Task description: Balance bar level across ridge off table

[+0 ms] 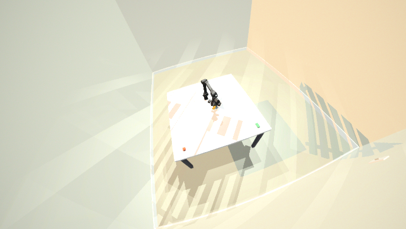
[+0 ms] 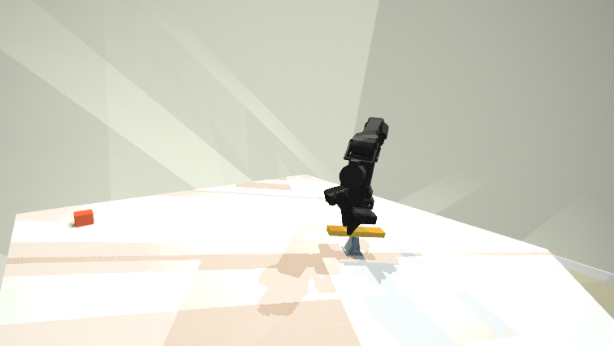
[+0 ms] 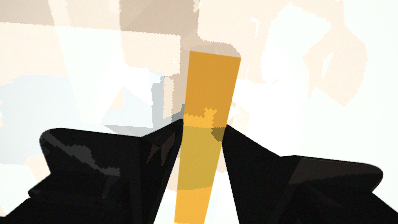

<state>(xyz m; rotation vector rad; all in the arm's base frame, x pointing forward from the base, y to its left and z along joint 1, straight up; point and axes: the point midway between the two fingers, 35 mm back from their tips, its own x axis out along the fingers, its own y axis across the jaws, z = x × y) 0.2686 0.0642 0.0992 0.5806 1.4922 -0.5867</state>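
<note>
Right now the yellow bar is 20 mm behind my gripper tip and 20 mm to the left of it. The rest, counted from my gripper tip: green block 470 mm ahead, 440 mm to the left, 60 mm below; red block 470 mm ahead, 560 mm to the right, 50 mm below.
</note>
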